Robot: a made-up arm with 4 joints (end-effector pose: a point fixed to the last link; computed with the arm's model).
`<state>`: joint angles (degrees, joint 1 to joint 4).
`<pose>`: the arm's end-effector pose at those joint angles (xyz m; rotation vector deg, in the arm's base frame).
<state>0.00 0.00 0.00 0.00</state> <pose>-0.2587 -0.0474 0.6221 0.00 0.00 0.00</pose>
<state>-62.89 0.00 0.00 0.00</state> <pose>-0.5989 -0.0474 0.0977 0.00 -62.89 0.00</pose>
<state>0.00 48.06 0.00 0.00</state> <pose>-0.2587 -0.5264 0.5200 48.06 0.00 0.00</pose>
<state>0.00 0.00 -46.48 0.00</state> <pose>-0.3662 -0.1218 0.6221 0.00 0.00 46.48</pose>
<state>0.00 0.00 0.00 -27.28</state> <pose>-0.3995 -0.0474 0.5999 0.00 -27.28 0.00</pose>
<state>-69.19 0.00 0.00 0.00</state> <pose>-0.5971 -0.0474 0.0319 0.00 -69.19 0.00</pose>
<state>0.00 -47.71 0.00 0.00</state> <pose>-0.2587 0.3468 0.3372 -47.71 0.00 0.00</pose>
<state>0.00 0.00 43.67 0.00</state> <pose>-0.1375 -0.0696 0.6221 0.00 0.00 -43.67</pose>
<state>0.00 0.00 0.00 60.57</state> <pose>-0.0090 -0.0474 0.4474 0.00 60.57 0.00</pose>
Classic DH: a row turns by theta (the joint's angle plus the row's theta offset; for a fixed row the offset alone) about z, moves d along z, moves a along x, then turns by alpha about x. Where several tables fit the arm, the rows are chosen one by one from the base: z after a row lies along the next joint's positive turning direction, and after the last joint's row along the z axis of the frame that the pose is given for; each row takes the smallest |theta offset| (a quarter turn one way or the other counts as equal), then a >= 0, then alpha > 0; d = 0 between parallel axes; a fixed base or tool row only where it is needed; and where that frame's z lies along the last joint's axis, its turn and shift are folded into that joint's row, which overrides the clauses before.
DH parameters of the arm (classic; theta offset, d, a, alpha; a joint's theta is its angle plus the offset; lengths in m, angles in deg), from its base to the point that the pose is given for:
base (fixed): 0 0.0817 0 -90
joint 1: 90 -0.1724 0.0478 90
joint 2: -90 -0.2258 0.0374 -90
joint 3: 90 -0.2871 0.0576 -90
joint 4: 0 0.1624 -0.0247 -90
tool (fixed): 180 0.3011 0 0

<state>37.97 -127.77 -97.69 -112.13</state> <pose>-0.1764 0.2291 0.4090 21.94 47.69 85.83</pose>
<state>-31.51 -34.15 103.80 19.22</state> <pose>-0.3307 0.0287 0.4613 21.40 -39.52 -102.21</pose>
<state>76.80 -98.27 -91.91 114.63</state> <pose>-0.3131 -0.0581 0.4139 86.81 -53.23 -36.66</pose>
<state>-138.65 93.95 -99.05 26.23</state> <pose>0.3358 -0.7197 -0.1445 71.80 107.57 -85.55</pose>
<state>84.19 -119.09 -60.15 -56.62</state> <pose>-0.1435 0.3447 0.5835 -1.64 78.80 118.48</pose>
